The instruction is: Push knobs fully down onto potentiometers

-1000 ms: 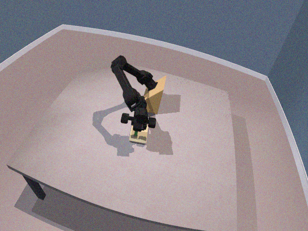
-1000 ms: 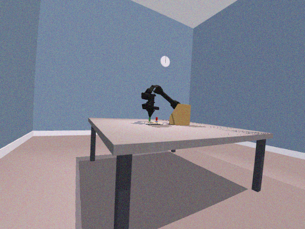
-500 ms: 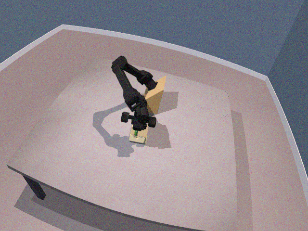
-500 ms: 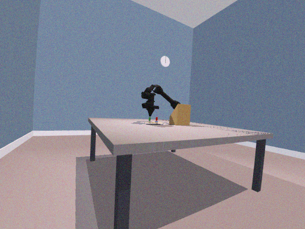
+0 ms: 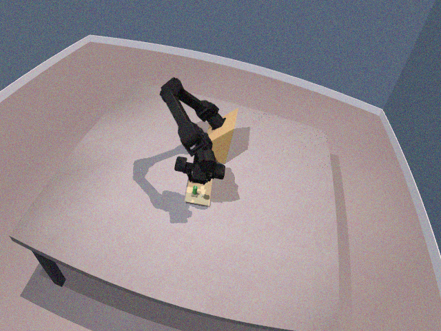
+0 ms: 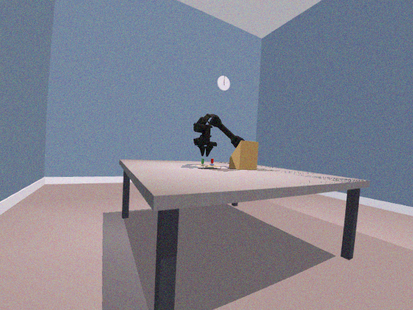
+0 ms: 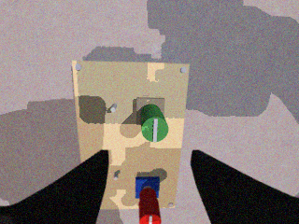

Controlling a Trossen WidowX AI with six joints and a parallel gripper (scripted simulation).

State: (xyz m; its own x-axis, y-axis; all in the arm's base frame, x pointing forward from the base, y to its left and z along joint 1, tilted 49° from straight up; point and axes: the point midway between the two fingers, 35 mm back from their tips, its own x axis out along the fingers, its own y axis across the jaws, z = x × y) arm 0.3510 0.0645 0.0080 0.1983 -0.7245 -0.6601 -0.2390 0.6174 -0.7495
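My gripper tip is now 1 cm short of the green knob and 3 cm above it. Round my gripper tip: red knob: 7 cm behind, 2 cm to the right, 3 cm below.
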